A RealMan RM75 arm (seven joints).
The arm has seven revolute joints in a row. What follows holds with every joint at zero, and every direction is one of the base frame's.
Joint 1 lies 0.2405 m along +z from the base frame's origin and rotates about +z.
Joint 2 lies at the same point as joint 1 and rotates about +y.
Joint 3 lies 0.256 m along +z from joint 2 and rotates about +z.
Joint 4 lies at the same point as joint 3 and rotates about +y.
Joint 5 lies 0.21 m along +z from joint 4 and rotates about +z.
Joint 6 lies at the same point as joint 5 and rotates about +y.
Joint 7 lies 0.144 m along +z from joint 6 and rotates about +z.
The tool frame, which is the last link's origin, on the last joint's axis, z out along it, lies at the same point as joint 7; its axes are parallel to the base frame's.
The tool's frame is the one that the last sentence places.
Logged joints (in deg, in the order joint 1, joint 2, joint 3, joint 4, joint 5, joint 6, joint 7), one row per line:
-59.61, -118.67, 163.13, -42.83, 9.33, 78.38, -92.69
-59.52, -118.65, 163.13, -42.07, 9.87, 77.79, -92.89
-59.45, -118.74, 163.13, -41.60, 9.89, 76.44, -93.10
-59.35, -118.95, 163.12, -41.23, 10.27, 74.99, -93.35
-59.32, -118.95, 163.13, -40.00, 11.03, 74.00, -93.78
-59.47, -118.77, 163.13, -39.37, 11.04, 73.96, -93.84
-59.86, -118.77, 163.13, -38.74, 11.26, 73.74, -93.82
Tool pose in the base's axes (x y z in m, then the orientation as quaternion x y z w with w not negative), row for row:
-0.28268, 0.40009, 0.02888, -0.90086, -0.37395, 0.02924, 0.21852
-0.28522, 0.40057, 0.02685, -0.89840, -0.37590, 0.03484, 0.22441
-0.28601, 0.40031, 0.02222, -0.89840, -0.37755, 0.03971, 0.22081
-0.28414, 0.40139, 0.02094, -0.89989, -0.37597, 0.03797, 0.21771
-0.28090, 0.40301, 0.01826, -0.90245, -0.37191, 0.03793, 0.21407
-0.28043, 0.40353, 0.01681, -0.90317, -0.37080, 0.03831, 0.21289
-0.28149, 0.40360, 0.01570, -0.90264, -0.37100, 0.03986, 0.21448
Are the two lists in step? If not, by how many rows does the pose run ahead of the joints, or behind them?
The pose runs 2 rows ahead of the joints: the pose in row i belongs to the joints in row i + 2.
